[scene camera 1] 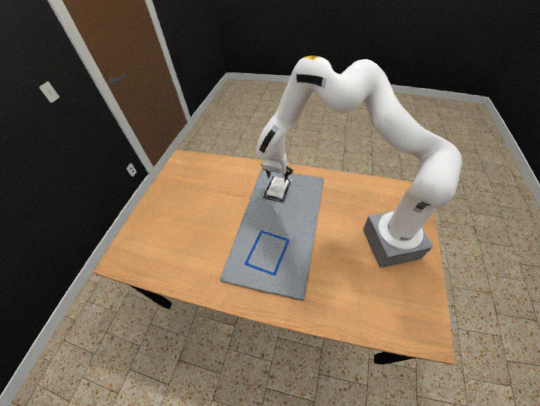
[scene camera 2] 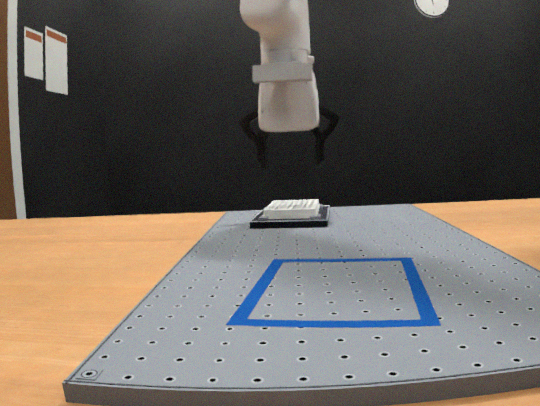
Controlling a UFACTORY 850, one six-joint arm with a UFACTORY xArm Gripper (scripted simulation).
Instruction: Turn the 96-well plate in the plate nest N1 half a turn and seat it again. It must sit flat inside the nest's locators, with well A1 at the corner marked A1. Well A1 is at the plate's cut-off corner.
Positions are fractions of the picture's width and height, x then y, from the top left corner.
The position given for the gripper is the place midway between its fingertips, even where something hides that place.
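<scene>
Scene camera 2 shows the gripper (scene camera 2: 0.54, 0.41) together with a white 96-well plate (scene camera 2: 0.52, 0.52).
</scene>
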